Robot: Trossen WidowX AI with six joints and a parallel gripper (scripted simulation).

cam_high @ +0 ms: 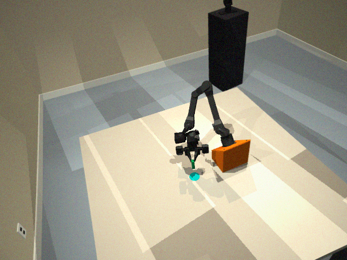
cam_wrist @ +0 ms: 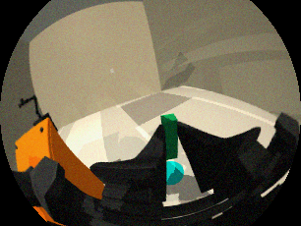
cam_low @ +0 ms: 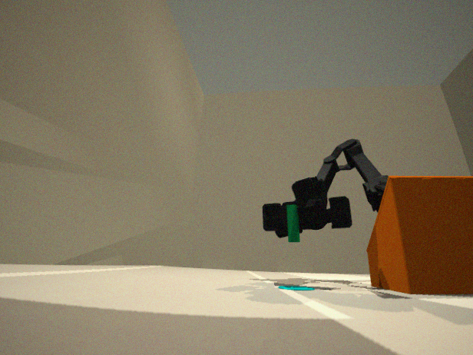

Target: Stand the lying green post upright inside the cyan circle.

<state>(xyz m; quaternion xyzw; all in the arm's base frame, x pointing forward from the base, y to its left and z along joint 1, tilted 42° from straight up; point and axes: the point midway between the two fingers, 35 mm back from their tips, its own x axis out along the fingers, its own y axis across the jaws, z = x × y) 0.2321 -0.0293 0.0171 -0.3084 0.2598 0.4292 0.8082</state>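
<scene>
Right now the cyan circle is 13 cm below my gripper tip. From my gripper tip the other things lie so: green post 2 cm below.
</scene>
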